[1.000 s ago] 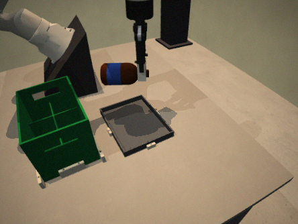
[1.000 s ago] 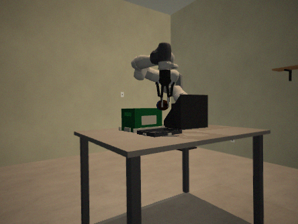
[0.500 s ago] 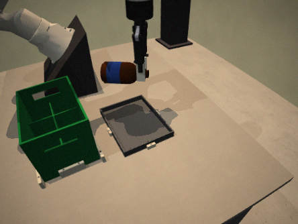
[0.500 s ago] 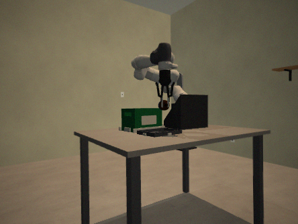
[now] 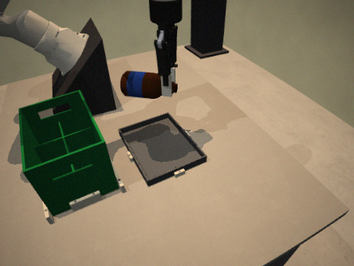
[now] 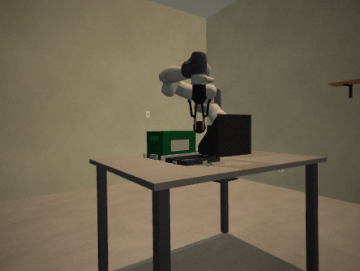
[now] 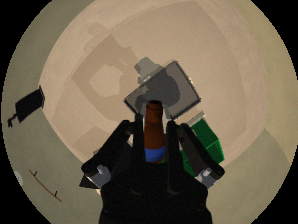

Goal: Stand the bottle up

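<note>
My hand is 4 cm to the left of the bottle, 3 cm past it and 2 cm above it. Round my hand: green crate 31 cm to the right, 13 cm below, 2 cm behind; dark tray 20 cm below, 5 cm to the right, 1 cm ahead.
</note>
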